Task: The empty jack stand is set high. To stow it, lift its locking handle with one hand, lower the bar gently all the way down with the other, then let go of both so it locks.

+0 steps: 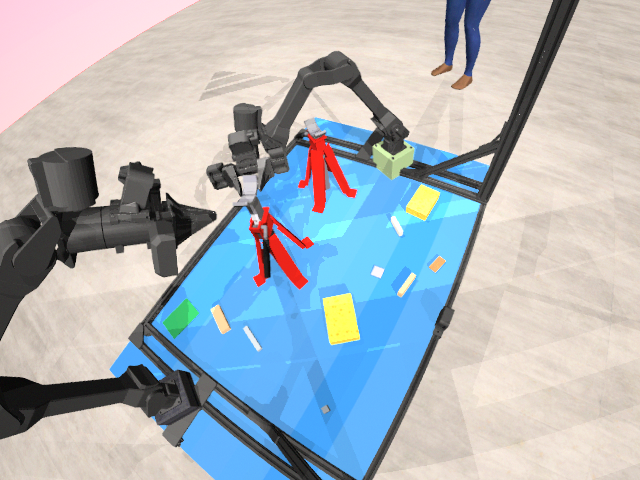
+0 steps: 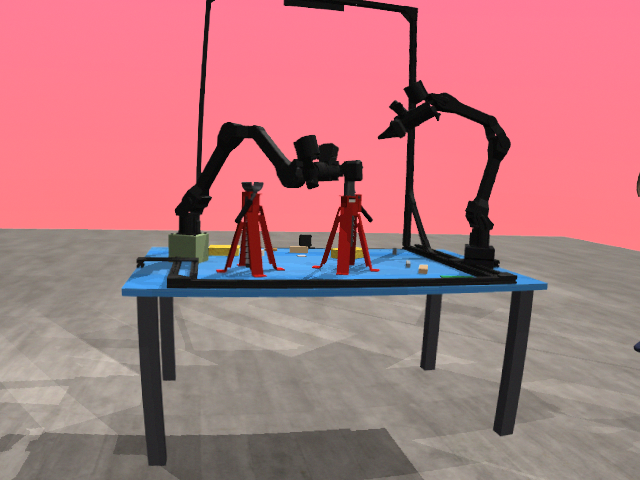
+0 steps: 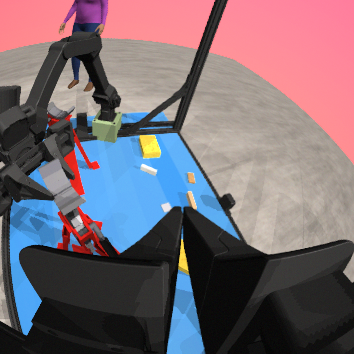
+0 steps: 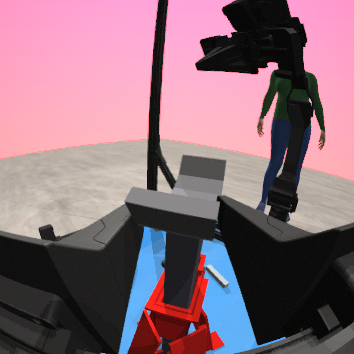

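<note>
The red jack stand (image 1: pixel 281 254) (image 2: pixel 343 232) (image 4: pixel 175 305) stands upright on the blue table, its grey bar (image 2: pixel 349 187) (image 4: pixel 182 270) showing between the red top and the saddle. Its black locking handle (image 1: pixel 266 260) (image 2: pixel 366 214) slants down from the top. My right gripper (image 4: pixel 180 203) is shut on the grey saddle (image 1: pixel 249 190) (image 3: pixel 57 180) at the bar's top, one finger on each side. My left gripper (image 1: pixel 214 214) (image 2: pixel 379 137) (image 3: pixel 181 213) is shut and empty, fingertips together, up in the air beside the stand and apart from the handle. The handle's far side is hidden.
A second red jack stand (image 1: pixel 318 180) (image 2: pixel 253 237) stands nearby with its bar low. Yellow sponges (image 1: pixel 341 318) (image 1: pixel 422 201), small blocks (image 1: pixel 220 318) (image 1: pixel 406 284) and a green piece (image 1: pixel 180 317) lie on the table. A black frame (image 1: pixel 413 384) (image 2: pixel 310 282) edges it.
</note>
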